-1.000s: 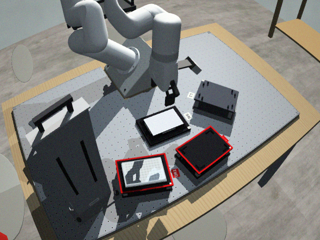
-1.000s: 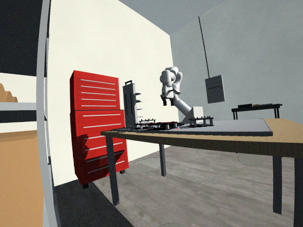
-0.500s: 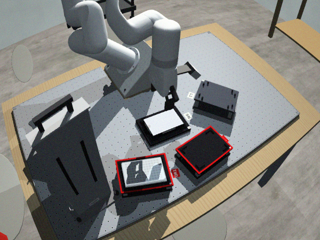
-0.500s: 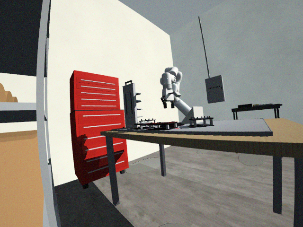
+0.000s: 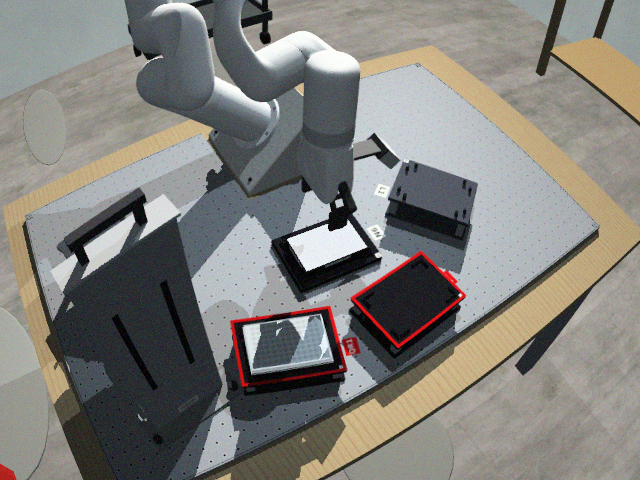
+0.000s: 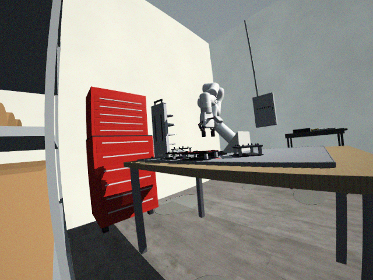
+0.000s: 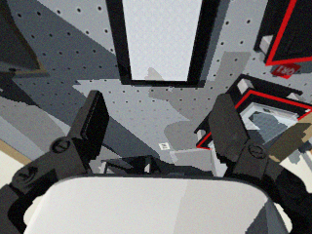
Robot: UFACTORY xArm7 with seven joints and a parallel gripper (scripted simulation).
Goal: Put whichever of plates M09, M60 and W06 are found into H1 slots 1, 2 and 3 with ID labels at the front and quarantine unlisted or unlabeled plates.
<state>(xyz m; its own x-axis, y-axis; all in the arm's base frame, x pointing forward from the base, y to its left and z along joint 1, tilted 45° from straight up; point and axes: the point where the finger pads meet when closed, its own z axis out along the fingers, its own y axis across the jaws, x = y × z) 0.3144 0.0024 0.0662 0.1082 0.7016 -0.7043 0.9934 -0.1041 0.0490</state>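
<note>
The dark-framed plate lies 1 cm to the left of my hand and 11 cm below it. From my hand the other things lie so: deck label: 7 cm behind, 19 cm to the left, 13 cm below; white well plate: 15 cm ahead, 16 cm to the right, 9 cm below; black nest N6: 1 cm to the left, 13 cm below.
</note>
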